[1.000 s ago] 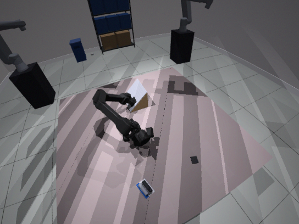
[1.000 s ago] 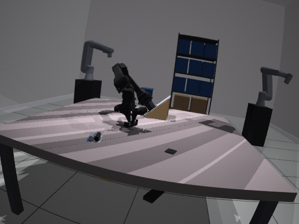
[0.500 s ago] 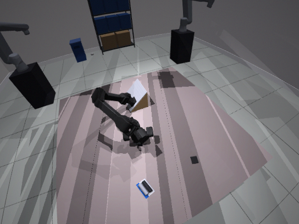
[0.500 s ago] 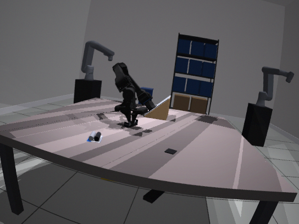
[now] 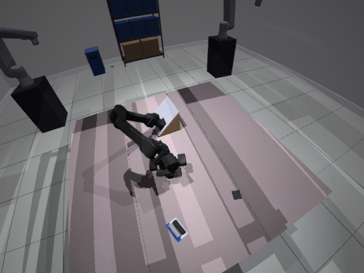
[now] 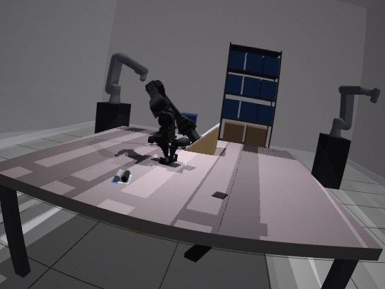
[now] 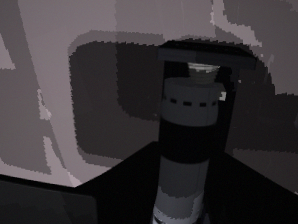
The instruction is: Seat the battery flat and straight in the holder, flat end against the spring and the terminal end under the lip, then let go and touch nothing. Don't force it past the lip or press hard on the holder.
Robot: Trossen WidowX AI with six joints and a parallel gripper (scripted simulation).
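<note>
My gripper tip is 1 cm below the battery.
</note>
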